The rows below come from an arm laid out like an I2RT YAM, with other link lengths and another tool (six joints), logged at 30 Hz.
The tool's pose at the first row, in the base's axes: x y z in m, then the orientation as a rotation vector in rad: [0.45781, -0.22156, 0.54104, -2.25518, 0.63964, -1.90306]
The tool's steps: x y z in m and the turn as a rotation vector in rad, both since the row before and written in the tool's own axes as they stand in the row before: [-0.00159, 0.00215, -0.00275, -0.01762, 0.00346, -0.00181]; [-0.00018, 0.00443, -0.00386, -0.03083, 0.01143, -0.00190]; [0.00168, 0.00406, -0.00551, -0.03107, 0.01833, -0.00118]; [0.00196, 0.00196, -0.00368, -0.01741, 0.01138, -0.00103]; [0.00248, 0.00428, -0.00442, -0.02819, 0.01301, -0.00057]
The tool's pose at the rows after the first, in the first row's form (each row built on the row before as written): [0.45446, -0.22240, 0.53937, -2.26425, 0.65763, -1.91006]; [0.44960, -0.22558, 0.53843, -2.27458, 0.69136, -1.92837]; [0.44337, -0.22863, 0.53970, -2.27844, 0.72724, -1.95504]; [0.43945, -0.23016, 0.54157, -2.27974, 0.74727, -1.97153]; [0.43407, -0.23364, 0.54329, -2.28498, 0.78061, -1.99070]
